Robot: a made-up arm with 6 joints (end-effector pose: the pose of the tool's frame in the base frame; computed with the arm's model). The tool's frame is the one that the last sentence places.
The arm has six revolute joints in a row. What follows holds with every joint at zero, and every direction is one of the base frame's. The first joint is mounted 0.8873 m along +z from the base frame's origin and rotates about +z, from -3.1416 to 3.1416 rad. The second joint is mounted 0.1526 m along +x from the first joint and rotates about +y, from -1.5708 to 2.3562 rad. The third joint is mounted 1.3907 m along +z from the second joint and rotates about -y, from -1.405 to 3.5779 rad. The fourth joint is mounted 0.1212 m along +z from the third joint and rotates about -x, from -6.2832 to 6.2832 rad. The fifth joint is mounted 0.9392 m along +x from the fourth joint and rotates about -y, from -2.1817 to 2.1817 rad. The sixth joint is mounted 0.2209 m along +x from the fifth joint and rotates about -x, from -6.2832 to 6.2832 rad. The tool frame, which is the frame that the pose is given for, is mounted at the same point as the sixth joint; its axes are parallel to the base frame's.
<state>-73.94 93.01 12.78 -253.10 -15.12 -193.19</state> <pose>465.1 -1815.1 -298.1 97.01 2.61 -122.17</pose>
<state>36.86 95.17 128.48 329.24 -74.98 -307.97</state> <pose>1858.4 1529.7 1257.3 -39.22 15.44 76.31</pose>
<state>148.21 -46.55 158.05 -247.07 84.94 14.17</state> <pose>1350.0 -1075.2 1412.4 16.02 -54.52 -91.67</pose>
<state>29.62 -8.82 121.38 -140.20 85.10 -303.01</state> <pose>-488.9 -440.0 3024.2 139.22 -36.14 36.95</pose>
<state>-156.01 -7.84 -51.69 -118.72 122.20 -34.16</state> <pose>-593.9 -84.9 1718.5 65.70 42.88 64.12</pose>
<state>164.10 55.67 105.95 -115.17 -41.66 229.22</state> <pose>-1830.5 383.2 2638.3 64.28 -119.50 40.14</pose>
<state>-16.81 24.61 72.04 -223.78 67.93 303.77</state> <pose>1422.2 -281.7 2886.5 -95.70 -12.26 26.42</pose>
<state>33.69 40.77 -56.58 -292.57 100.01 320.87</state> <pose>844.2 804.2 1020.9 39.53 35.22 96.77</pose>
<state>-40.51 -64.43 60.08 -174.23 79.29 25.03</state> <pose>-1214.8 1009.2 2349.0 121.59 -66.11 41.89</pose>
